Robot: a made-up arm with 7 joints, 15 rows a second.
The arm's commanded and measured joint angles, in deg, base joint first. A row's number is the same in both.
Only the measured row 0 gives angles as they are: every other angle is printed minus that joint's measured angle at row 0.
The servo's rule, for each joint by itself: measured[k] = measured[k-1] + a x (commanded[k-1-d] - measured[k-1]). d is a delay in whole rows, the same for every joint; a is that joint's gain. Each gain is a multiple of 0.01, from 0.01 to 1. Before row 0 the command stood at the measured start. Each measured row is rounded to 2 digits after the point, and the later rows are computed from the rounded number. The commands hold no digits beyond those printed.
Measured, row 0: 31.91, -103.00, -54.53, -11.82, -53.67, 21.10, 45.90
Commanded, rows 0 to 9: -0.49, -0.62, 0.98, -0.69, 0.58, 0.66, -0.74; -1.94, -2.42, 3.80, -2.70, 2.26, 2.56, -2.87; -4.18, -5.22, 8.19, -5.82, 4.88, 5.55, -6.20; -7.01, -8.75, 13.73, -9.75, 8.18, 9.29, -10.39; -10.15, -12.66, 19.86, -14.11, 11.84, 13.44, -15.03; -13.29, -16.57, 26.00, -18.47, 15.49, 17.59, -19.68; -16.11, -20.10, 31.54, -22.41, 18.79, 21.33, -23.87; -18.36, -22.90, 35.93, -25.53, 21.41, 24.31, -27.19; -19.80, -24.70, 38.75, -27.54, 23.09, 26.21, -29.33; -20.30, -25.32, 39.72, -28.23, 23.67, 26.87, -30.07
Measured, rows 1 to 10: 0.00, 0.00, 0.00, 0.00, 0.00, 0.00, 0.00; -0.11, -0.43, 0.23, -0.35, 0.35, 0.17, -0.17; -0.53, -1.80, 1.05, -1.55, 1.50, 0.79, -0.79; -1.37, -4.16, 2.69, -3.73, 3.53, 2.03, -2.03; -2.67, -7.33, 5.23, -6.80, 6.32, 3.92, -3.95; -4.39, -11.01, 8.59, -10.53, 9.63, 6.40, -6.50; -6.44, -14.85, 12.59, -14.58, 13.15, 9.31, -9.53; -8.66, -18.47, 16.95, -18.57, 16.53, 12.44, -12.83; -10.89, -21.53, 21.32, -22.12, 19.46, 15.53, -16.13; -12.94, -23.72, 25.33, -24.88, 21.64, 18.31, -19.17
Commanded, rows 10 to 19: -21.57, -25.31, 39.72, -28.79, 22.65, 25.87, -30.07; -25.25, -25.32, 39.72, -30.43, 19.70, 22.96, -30.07; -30.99, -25.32, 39.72, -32.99, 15.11, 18.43, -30.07; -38.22, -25.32, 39.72, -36.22, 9.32, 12.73, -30.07; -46.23, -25.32, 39.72, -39.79, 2.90, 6.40, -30.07; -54.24, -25.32, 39.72, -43.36, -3.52, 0.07, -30.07; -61.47, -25.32, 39.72, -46.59, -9.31, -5.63, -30.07; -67.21, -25.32, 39.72, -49.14, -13.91, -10.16, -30.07; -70.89, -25.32, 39.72, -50.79, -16.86, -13.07, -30.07; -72.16, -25.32, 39.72, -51.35, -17.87, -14.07, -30.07
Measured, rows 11 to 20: -14.63, -24.82, 28.64, -26.59, 22.86, 20.54, -21.68; -16.23, -25.16, 31.19, -27.71, 22.73, 21.93, -23.61; -18.30, -25.27, 33.15, -29.10, 20.91, 22.20, -25.10; -21.22, -25.30, 34.66, -31.08, 17.43, 21.22, -26.24; -25.13, -25.31, 35.82, -33.70, 12.56, 19.01, -27.12; -29.98, -25.32, 36.72, -36.81, 6.76, 15.73, -27.80; -35.56, -25.32, 37.41, -40.15, 0.59, 11.66, -28.32; -41.52, -25.32, 37.94, -43.43, -5.35, 7.16, -28.72; -47.43, -25.32, 38.35, -46.34, -10.49, 2.66, -29.03; -52.83, -25.32, 38.67, -48.61, -14.31, -1.43, -29.27
